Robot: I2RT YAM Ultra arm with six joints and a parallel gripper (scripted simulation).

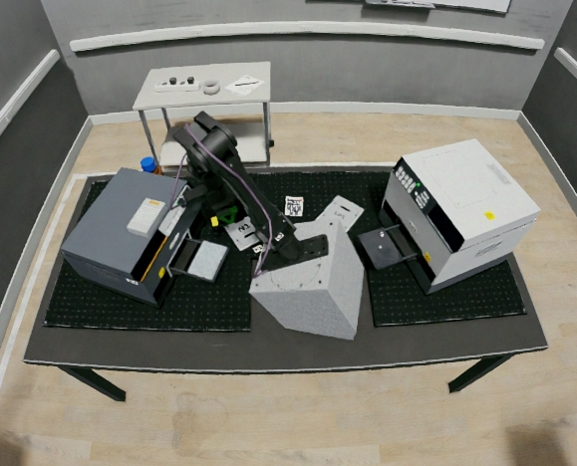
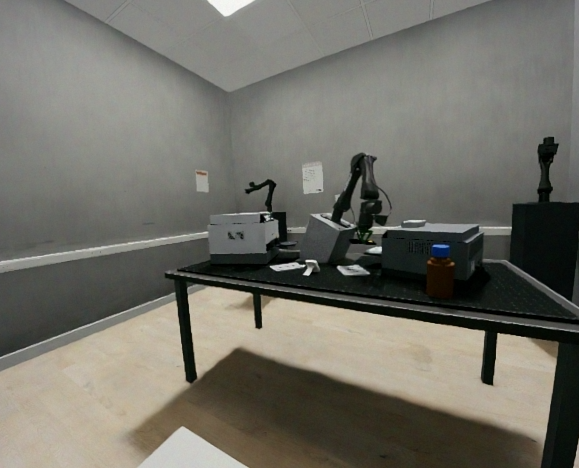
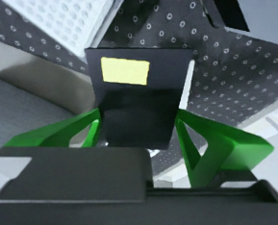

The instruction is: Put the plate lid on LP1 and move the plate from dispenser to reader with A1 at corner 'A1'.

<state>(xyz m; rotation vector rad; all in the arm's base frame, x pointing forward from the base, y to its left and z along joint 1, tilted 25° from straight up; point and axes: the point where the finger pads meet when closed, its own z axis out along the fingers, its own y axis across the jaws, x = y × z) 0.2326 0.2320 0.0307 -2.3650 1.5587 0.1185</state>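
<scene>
My gripper is now 110 mm short of the LP1 pad, 400 mm to the left of it and 150 mm above it. The rest, counted from my hand: dark lid: right at my hand; well plate: 140 mm behind, 60 mm to the left, 70 mm below; capped brown bottle: 240 mm ahead, 340 mm to the left, 40 mm below.
</scene>
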